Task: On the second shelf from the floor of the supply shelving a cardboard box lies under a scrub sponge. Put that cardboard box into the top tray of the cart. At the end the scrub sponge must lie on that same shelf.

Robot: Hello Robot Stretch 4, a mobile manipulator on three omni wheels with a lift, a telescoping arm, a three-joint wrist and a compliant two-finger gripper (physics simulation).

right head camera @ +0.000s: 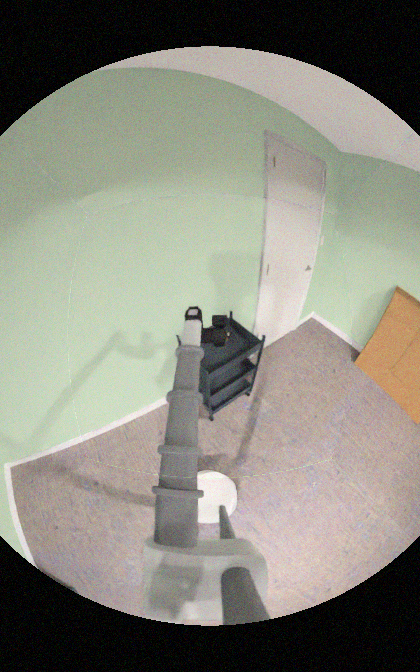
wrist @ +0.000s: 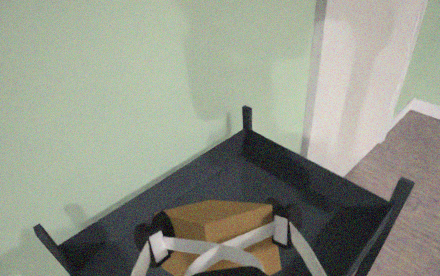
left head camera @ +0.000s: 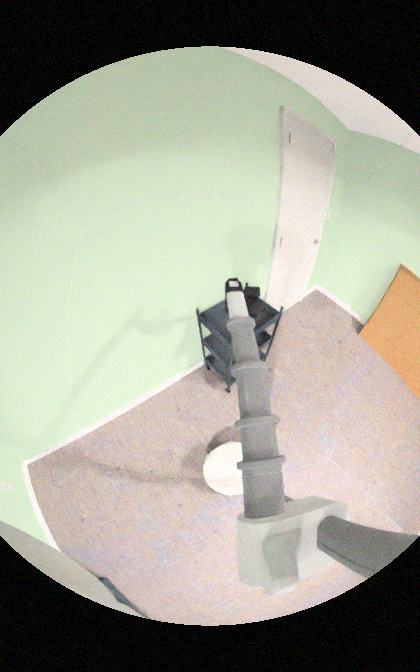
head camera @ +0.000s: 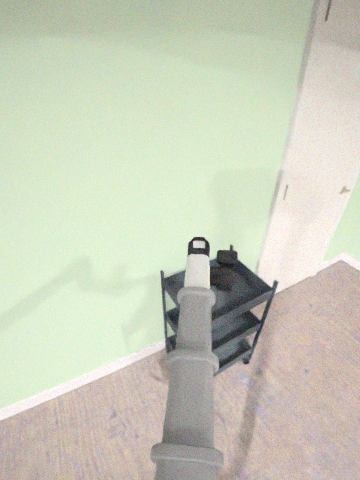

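Places are measured from the robot's base along level axes (x ahead, y left, z up), in centimetres.
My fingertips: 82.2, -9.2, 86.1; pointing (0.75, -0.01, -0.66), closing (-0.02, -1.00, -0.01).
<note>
For each thing: its top centre in the pictures, then the offset to it from my fingertips, as dx, dy, dz. "spot": a spot on its surface instead.
- brown cardboard box, centre of its top: (wrist: 203, 195) -1.9, +0.8, +5.9
- top tray, a spot on its surface: (wrist: 310, 177) spot: +21.3, -19.4, -19.8
My gripper (wrist: 218, 221) (right head camera: 224, 336) is shut on the brown cardboard box (wrist: 240, 220), with one fingertip on each side of it. The box is held over the top tray (wrist: 310, 177) of the dark cart, and appears to be above its floor. The cart's top tray also shows in the head view (head camera: 245, 301), the left head view (left head camera: 212, 322) and the right head view (right head camera: 232, 359). In the head view the arm hides part of the tray, and the box cannot be made out there. The scrub sponge and the supply shelving cannot be made out.
The cart stands close to the green wall (head camera: 125, 200), with a white door (head camera: 320, 150) (left head camera: 305, 210) (right head camera: 292, 220) to its right. A round white object (left head camera: 222, 470) (right head camera: 216, 497) is on the floor below the arm. An orange-brown panel (left head camera: 395, 325) (right head camera: 392, 355) is at the right.
</note>
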